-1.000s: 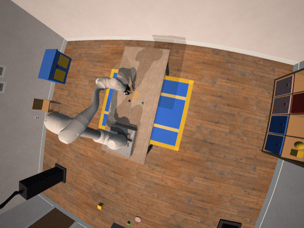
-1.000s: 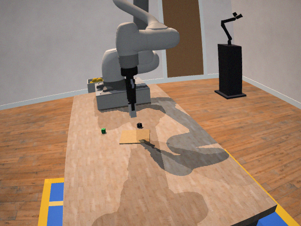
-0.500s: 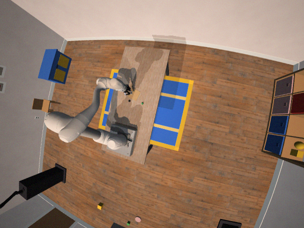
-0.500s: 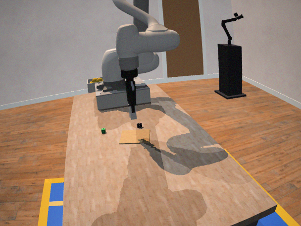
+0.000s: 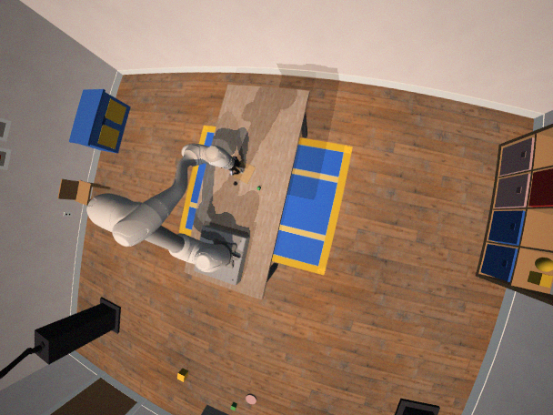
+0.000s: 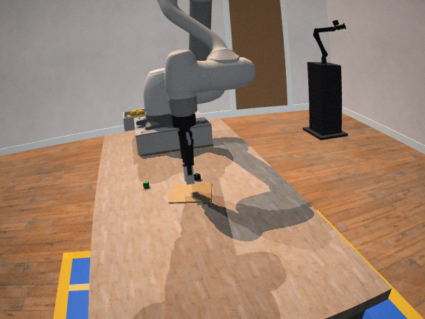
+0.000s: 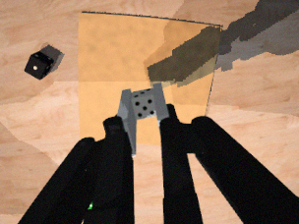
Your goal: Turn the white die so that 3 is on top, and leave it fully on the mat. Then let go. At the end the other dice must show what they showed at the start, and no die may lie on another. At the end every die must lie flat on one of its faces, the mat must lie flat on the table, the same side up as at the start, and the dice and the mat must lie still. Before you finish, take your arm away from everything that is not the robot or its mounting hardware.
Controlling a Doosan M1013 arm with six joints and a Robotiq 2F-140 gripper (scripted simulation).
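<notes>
My hand is 7 cm above the tan mat. From my hand the other things lie so: black die 10 cm behind, 5 cm to the left, 6 cm below; green die 11 cm behind, 14 cm to the right, 6 cm below; white die 2 cm below.
</notes>
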